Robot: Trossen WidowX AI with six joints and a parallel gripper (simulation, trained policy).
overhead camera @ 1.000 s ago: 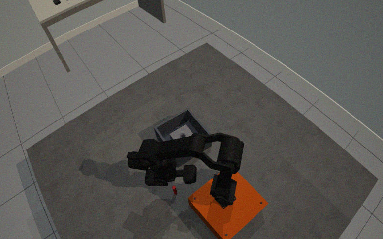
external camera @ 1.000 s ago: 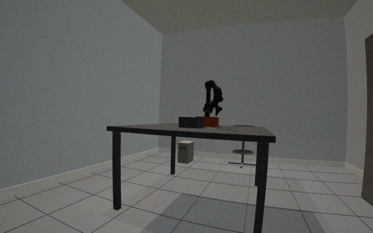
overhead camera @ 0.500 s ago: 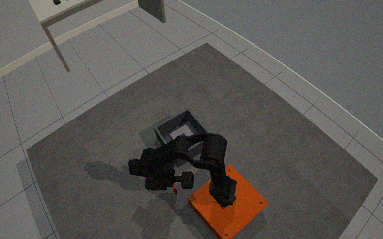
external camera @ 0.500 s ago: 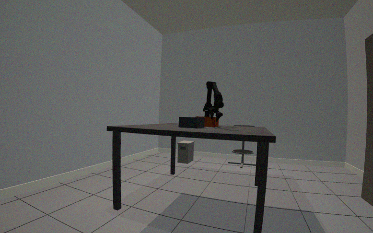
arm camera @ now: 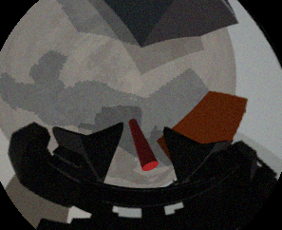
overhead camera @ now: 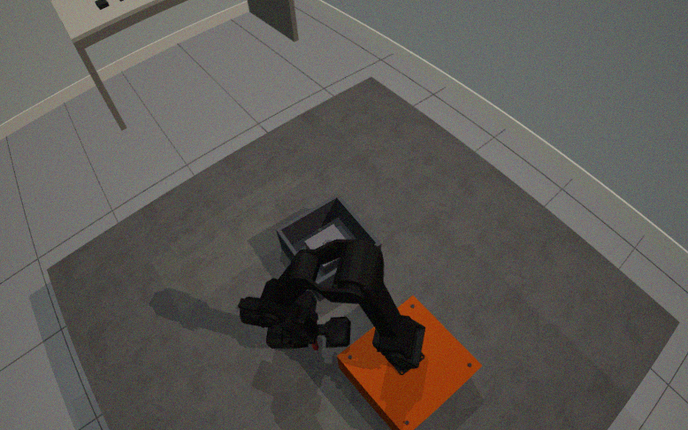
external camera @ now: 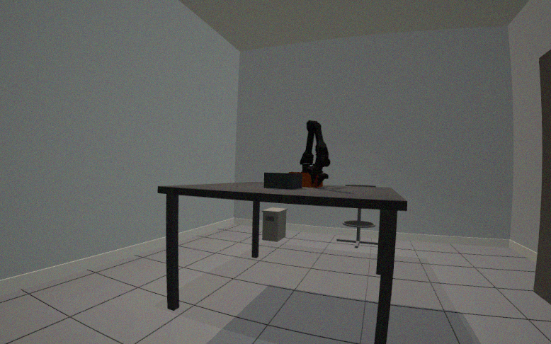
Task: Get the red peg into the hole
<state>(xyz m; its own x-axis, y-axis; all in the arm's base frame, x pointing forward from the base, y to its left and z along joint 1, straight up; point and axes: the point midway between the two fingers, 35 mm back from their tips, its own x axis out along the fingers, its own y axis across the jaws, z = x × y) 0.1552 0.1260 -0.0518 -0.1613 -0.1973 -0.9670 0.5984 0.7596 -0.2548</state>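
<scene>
The red peg lies 10 mm ahead of my gripper tip, 10 mm to the left of it and 20 mm above it. Also, from my gripper tip: dark box: 190 mm ahead, 160 mm to the right.
</scene>
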